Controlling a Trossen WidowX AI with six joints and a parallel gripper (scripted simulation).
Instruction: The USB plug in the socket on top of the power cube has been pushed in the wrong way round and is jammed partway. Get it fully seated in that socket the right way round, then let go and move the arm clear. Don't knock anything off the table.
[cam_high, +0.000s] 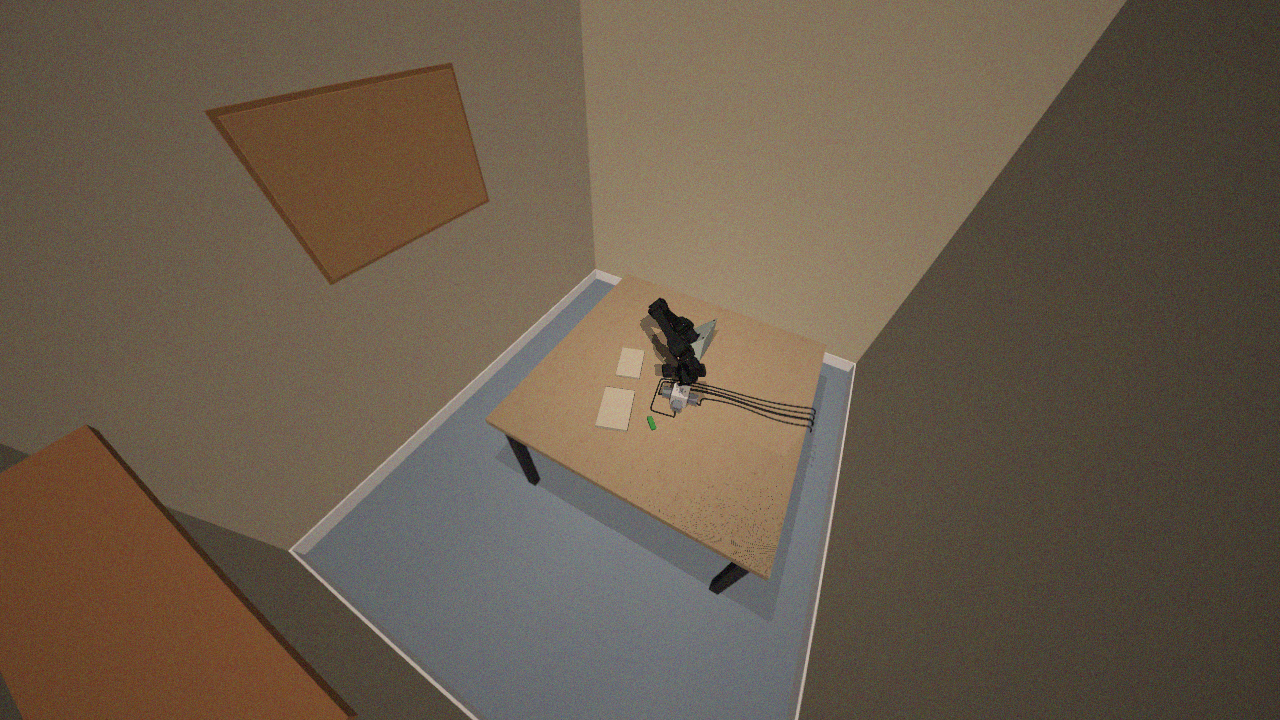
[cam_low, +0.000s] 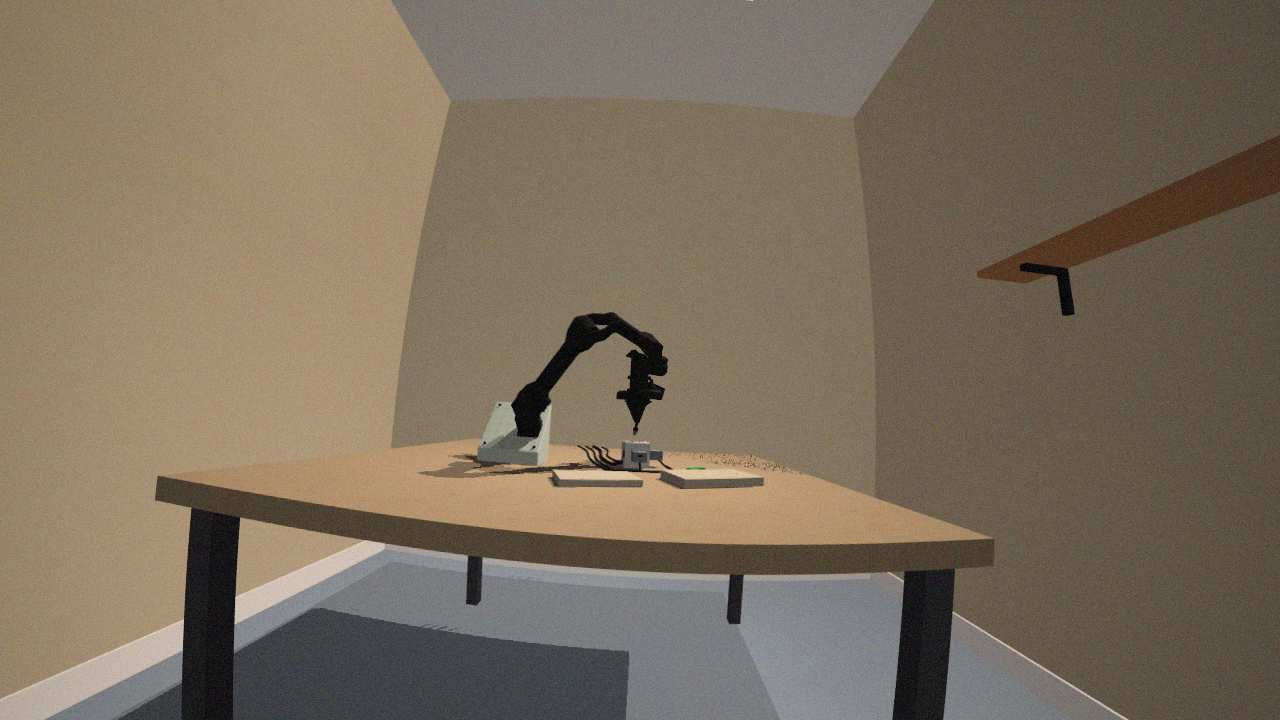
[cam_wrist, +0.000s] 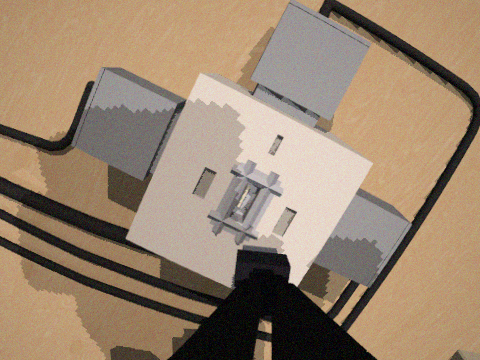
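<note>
Right now the black USB plug is 20 mm below my gripper tip. Round my gripper tip: green object 180 mm ahead, 130 mm below, 50 mm to the right.
</note>
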